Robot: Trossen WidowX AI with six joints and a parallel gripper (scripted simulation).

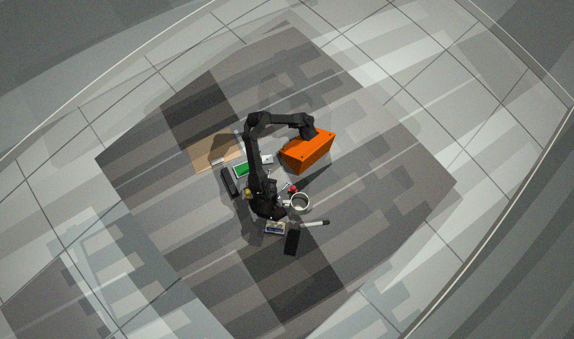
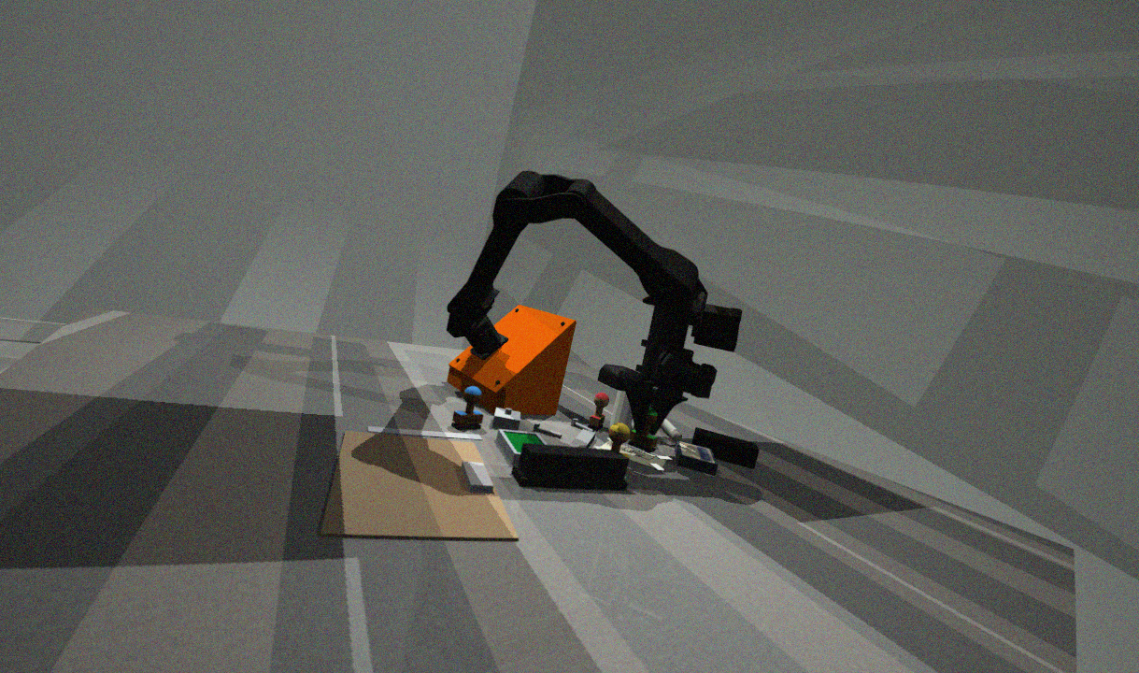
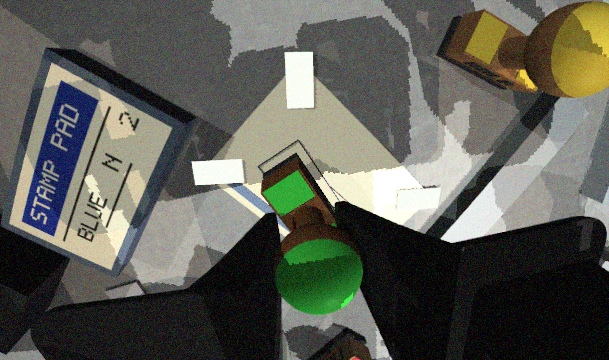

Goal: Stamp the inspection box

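The cream card is 1 cm to the right of my gripper tip and 4 cm below it. From my gripper tip the other things lie so: yellow-knobbed stamp: 4 cm ahead, 10 cm to the right, 2 cm below; then stamp pad box: 4 cm ahead, 9 cm to the left, 2 cm below; then green-knobbed stamp: right at my gripper tip.
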